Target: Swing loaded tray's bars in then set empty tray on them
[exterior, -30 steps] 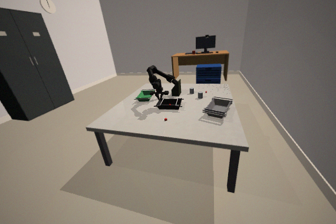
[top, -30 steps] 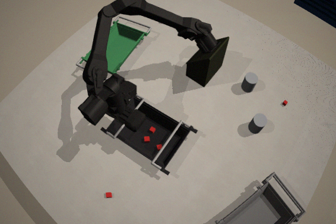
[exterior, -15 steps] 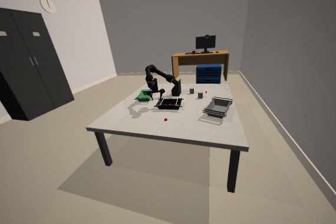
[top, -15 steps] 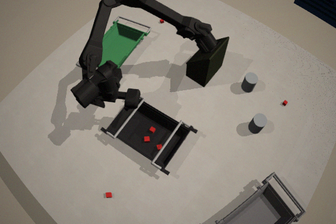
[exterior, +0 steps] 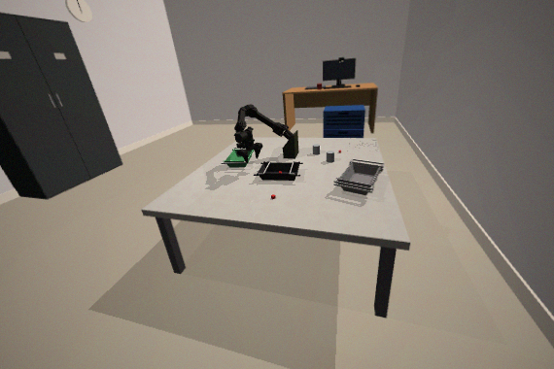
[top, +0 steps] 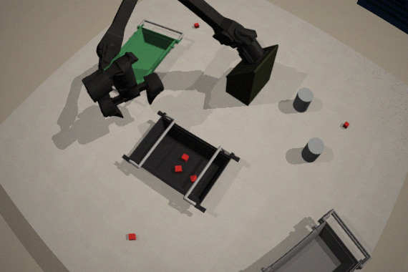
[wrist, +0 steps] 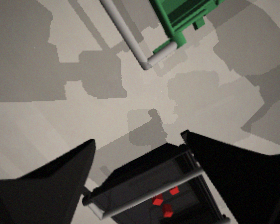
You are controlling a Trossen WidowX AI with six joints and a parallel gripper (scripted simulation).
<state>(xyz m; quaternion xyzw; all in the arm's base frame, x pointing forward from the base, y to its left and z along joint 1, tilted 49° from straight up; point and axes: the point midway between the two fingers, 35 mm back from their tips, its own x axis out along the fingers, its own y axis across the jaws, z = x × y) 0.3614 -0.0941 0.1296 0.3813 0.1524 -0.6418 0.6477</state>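
My gripper tip is 19 cm to the left of the green tray, 16 cm past it and 4 cm above it.
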